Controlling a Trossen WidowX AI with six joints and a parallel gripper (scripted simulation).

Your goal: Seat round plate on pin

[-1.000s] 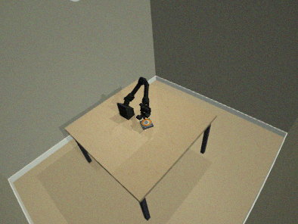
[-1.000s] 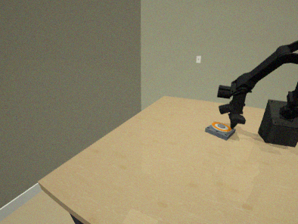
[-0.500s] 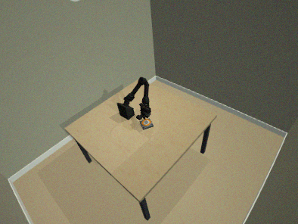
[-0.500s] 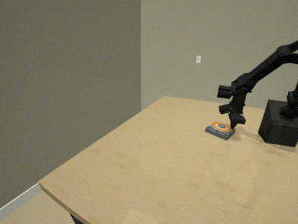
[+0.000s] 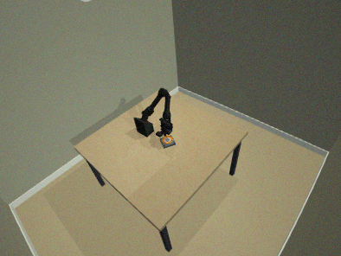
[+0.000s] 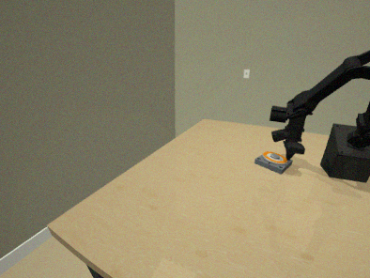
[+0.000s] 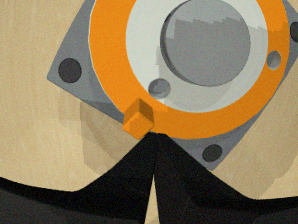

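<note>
Now: gripper tip 50 mm short of the grey square base, 20 mm above it and 10 mm to the left of it.
</note>
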